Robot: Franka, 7 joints.
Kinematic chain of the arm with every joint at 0, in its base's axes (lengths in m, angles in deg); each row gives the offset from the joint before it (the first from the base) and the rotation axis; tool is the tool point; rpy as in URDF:
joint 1: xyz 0 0 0.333 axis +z
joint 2: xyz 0 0 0 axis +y
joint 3: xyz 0 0 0.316 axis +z
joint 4: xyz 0.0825 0 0 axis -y
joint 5: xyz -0.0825 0 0.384 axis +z
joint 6: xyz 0 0 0 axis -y
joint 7: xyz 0.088 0 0 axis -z
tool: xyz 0 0 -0.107 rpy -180 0 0
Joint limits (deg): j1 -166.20..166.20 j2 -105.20..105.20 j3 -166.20..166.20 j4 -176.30..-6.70 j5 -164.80..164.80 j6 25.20..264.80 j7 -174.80..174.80
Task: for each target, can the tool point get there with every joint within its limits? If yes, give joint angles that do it. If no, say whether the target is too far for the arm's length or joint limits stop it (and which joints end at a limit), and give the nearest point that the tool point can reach.
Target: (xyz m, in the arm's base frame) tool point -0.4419 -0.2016 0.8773
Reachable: yes | joints 112.52 -33.73 50.46 -88.55 -59.31 187.37 8.76
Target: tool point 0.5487 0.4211 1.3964
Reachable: no: too far | nearest point 0.3711 0.2848 1.0522 | short by 0.411 m
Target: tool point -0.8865 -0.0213 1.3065
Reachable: no: too far | nearest point -0.5775 -0.0139 0.9672 | short by 0.459 m
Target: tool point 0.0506 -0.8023 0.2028
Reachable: yes | joints -81.33 61.82 -8.11 -61.08 10.17 142.24 -110.68
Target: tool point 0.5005 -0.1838 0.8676
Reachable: yes | joints -100.52 -13.29 71.06 -74.20 -36.84 120.99 42.06
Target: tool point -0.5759 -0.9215 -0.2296
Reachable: no: too far | nearest point -0.4038 -0.6461 -0.0614 | short by 0.366 m
